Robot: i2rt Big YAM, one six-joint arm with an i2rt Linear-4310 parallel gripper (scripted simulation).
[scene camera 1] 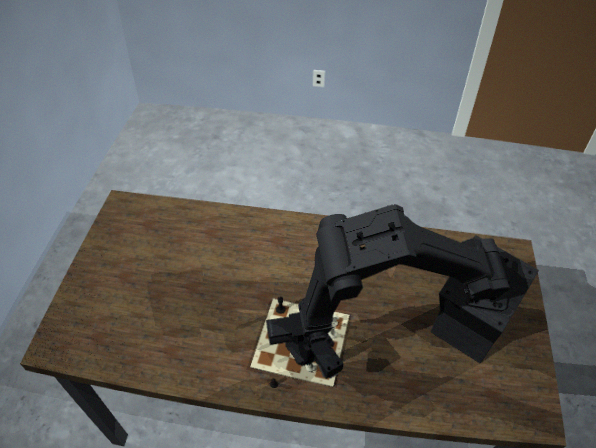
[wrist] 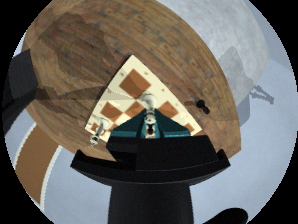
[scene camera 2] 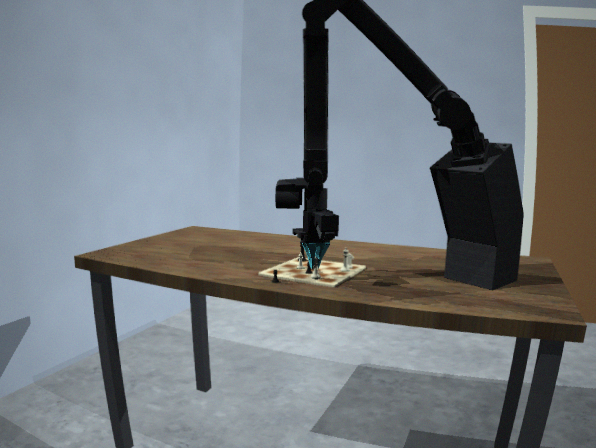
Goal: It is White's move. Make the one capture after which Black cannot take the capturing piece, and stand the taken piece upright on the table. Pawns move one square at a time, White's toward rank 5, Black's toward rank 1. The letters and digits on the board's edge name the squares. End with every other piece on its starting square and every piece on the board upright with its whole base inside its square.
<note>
In view: my gripper [scene camera 2: 314,268] and a chessboard [scene camera 1: 276,359].
The chessboard also shows in the wrist view [wrist: 121,101] and in scene camera 2 [scene camera 2: 331,276]. My gripper also shows in the wrist view [wrist: 150,111].
</note>
